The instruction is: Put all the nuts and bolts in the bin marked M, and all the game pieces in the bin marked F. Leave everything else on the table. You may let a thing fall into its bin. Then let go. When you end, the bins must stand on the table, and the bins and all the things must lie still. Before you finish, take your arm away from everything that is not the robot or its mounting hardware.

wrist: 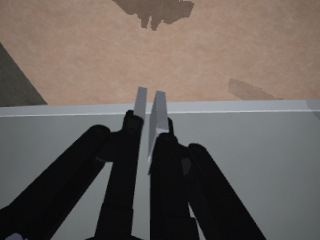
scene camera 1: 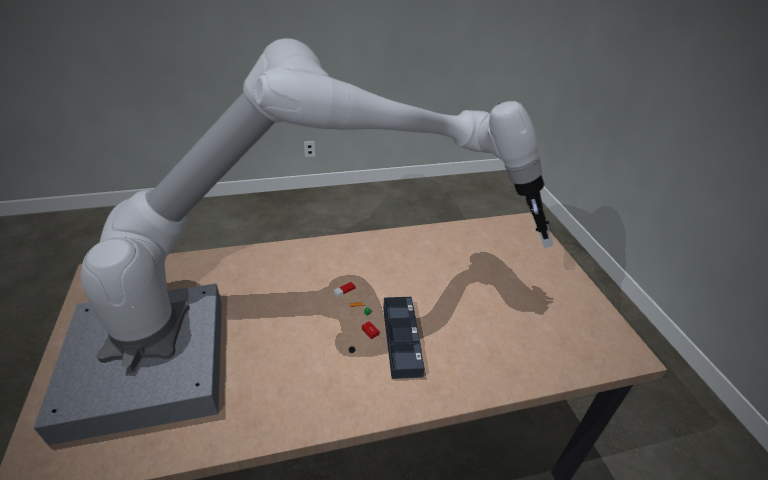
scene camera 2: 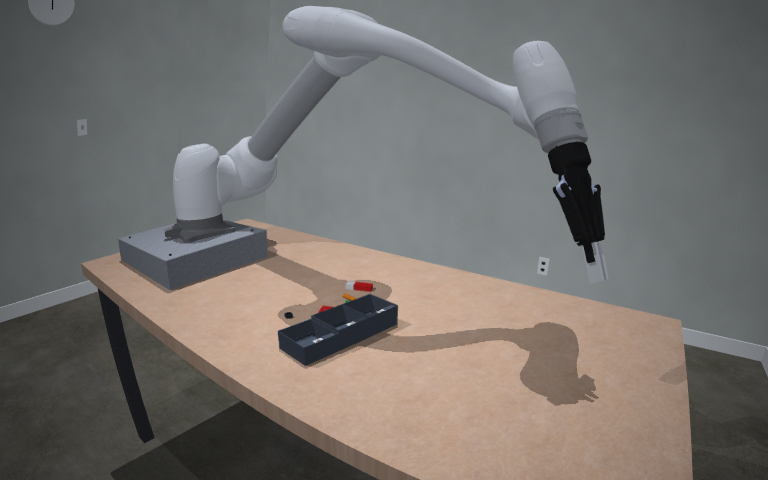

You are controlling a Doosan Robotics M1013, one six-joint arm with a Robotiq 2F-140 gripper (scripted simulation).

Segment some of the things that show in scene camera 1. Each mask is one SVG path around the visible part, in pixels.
A bin row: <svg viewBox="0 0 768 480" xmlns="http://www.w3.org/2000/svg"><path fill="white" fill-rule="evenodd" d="M384 297L383 311L391 379L421 378L424 374L424 363L412 297Z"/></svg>
